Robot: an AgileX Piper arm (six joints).
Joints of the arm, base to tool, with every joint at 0 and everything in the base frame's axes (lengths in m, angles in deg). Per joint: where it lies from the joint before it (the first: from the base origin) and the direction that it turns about. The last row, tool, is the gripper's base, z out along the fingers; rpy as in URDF.
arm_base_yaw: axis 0 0 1 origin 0.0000 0.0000 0.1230
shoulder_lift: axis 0 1 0 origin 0.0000 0.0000 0.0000
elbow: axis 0 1 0 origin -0.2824 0.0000 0.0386
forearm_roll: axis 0.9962 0 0.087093 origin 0.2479 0.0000 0.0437
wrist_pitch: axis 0 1 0 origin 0.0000 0.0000 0.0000
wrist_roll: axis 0.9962 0 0.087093 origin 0.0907 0.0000 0.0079
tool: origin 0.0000 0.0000 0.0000 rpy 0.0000 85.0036 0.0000
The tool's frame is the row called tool.
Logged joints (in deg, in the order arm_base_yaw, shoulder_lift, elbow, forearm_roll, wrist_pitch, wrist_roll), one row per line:
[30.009 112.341 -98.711 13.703 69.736 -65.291]
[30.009 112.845 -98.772 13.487 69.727 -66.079]
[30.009 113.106 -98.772 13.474 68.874 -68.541]
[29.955 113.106 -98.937 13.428 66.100 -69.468]
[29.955 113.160 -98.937 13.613 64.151 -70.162]
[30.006 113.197 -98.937 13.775 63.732 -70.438]
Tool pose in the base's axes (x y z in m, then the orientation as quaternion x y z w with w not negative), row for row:
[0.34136 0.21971 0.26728 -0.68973 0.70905 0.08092 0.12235]
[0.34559 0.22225 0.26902 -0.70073 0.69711 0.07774 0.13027]
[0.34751 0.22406 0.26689 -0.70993 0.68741 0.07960 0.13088]
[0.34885 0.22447 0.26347 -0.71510 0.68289 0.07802 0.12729]
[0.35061 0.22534 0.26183 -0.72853 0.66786 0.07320 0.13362]
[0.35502 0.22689 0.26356 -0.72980 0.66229 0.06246 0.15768]
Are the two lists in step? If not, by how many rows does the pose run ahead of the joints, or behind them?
The pose runs 2 rows behind the joints: the pose in row i belongs to the joints in row i - 2.
